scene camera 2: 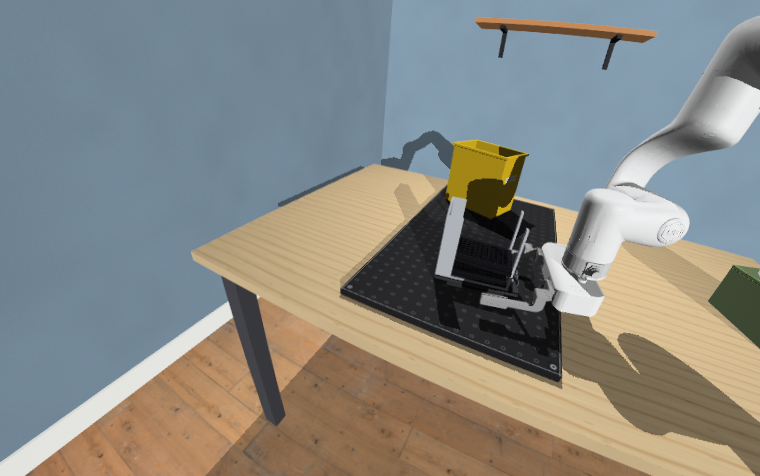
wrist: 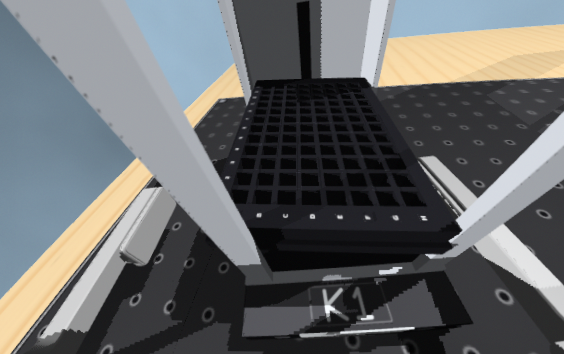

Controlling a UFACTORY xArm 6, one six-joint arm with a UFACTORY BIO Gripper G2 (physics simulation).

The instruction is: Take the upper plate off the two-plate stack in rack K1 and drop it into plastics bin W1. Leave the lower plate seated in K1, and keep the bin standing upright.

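Frame: origin at the arm's base, x ahead, y left, z up, level; centimetres.
Seen in the pictures: hand, tool point: (scene camera 2: 492,273) (wrist: 283,210).
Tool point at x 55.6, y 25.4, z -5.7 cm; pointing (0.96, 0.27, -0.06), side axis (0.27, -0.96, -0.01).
Note:
Offsets run from my tool point to a thing's top centre. Level surfaces: height alone.
The black upper plate @(dy -1.2, dx +3.8, dz +3.6 cm) (scene camera 2: 482,252) (wrist: 320,150), with a grid of square wells, lies level in rack K1 @(dy -1.8, dx +3.3, dz +10.8 cm) (scene camera 2: 450,241) (wrist: 170,155). Dark edges of the stack show under its front in the wrist view; the lower plate is hard to tell apart there. The rack has a tall grey back panel and two slim front posts. My gripper (scene camera 2: 511,274) (wrist: 292,201) is open and empty, low at the rack, with one finger on each side of the stack, apart from it on the left; the right finger is partly hidden by the plate. The yellow bin W1 @(dy -39.9, dx +14.3, dz +14.7 cm) (scene camera 2: 465,173) stands upright behind the rack.
Rack and bin stand on a black perforated board @(dz -3.3 cm) (scene camera 2: 392,274) (wrist: 510,120) on the wooden table @(dz -4.6 cm) (scene camera 2: 314,224). A green box (scene camera 2: 745,302) stands at the right edge of the scene view. A wall shelf (scene camera 2: 560,29) hangs high at the back.

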